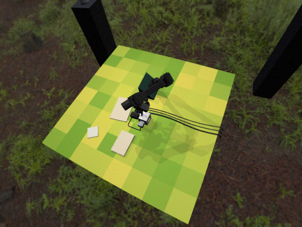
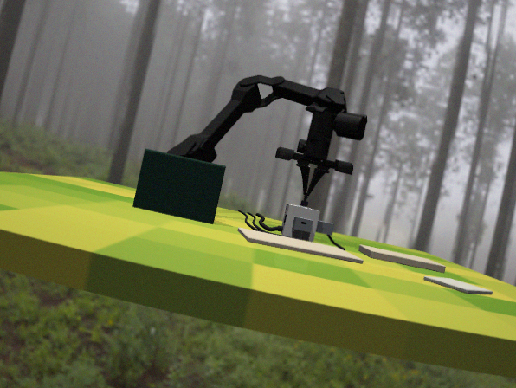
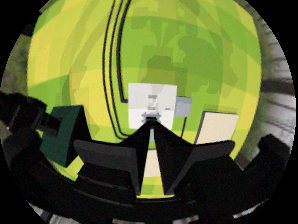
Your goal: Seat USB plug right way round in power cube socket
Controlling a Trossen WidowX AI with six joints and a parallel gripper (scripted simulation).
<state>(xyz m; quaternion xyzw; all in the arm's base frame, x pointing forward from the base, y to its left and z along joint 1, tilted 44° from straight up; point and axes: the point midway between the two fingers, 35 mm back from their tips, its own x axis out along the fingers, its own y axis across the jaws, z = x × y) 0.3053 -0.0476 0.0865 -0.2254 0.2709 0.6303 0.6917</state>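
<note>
My gripper tip is now 2 cm above the black USB plug. Also, from my gripper tip: beige flat plate: 22 cm to the right, 10 cm below, 5 cm behind; white tile: 37 cm to the right, 23 cm ahead, 10 cm below.
</note>
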